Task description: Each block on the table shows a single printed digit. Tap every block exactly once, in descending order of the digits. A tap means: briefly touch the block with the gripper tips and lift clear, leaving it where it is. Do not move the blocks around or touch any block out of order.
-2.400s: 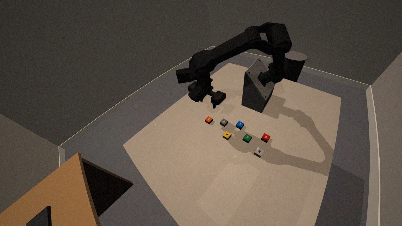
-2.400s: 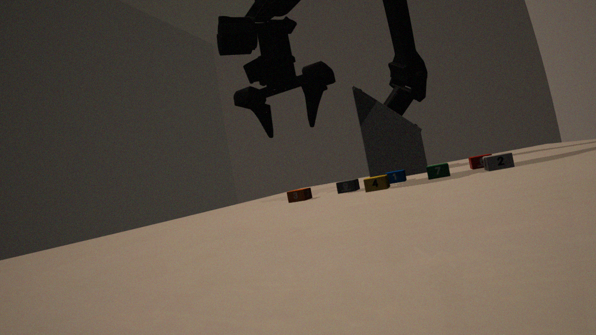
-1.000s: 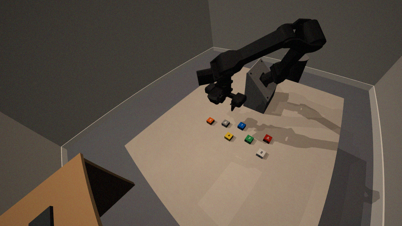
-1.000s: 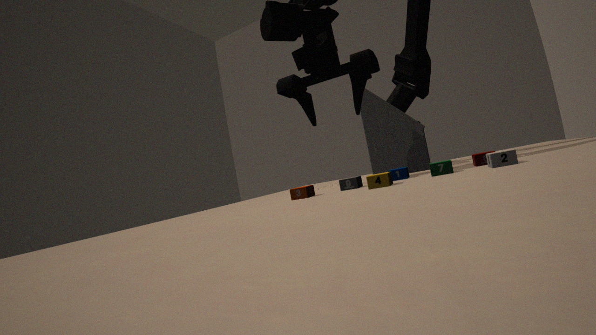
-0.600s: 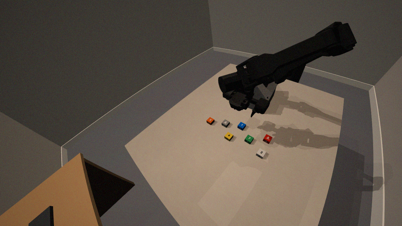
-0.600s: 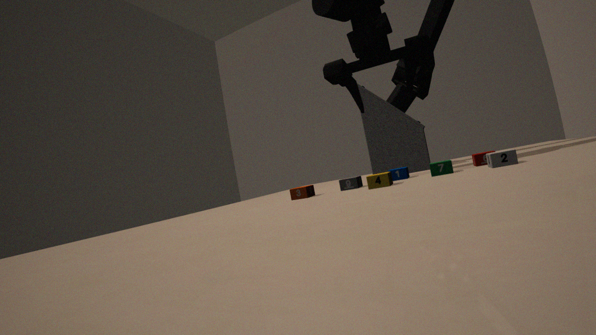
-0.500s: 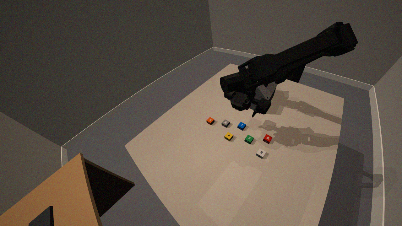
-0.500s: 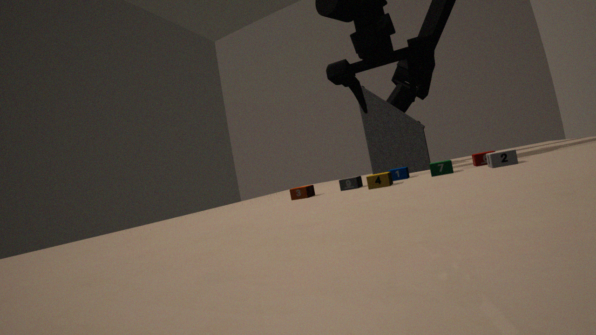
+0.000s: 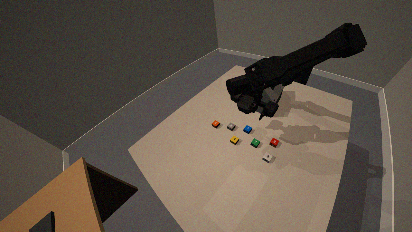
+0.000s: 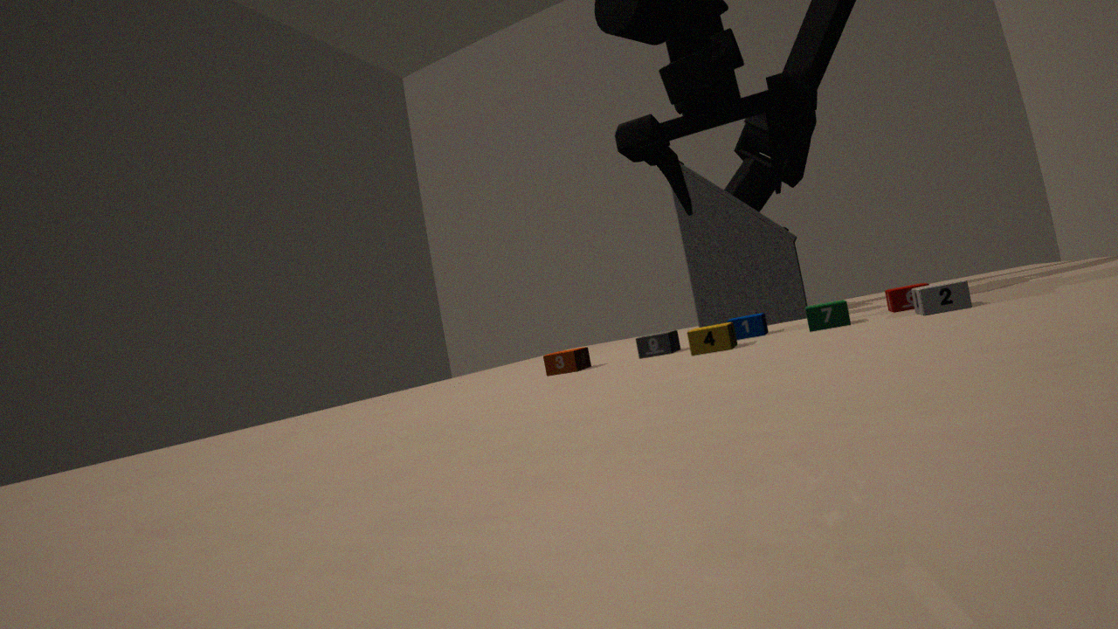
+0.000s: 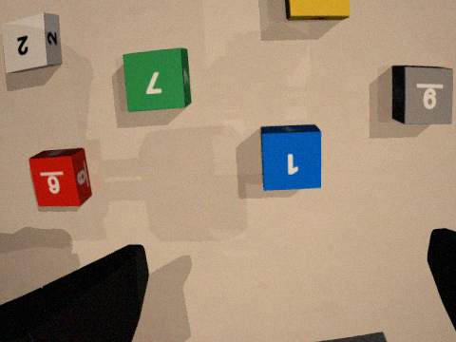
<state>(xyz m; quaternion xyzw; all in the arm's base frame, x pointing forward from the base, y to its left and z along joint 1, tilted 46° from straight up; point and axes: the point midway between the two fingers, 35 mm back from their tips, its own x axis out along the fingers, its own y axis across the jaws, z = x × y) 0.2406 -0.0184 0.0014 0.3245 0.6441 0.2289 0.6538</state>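
The grey 9 block lies 120 mm below my gripper tip, 90 mm to the right of it and 20 mm ahead of it. The rest, counted from my gripper tip: yellow 4 block: 120 mm below, 80 mm ahead, 40 mm to the right; then blue 1 block: 120 mm below, 10 mm to the right, 10 mm behind; then green 7 block: 120 mm below, 60 mm to the left, 50 mm ahead.
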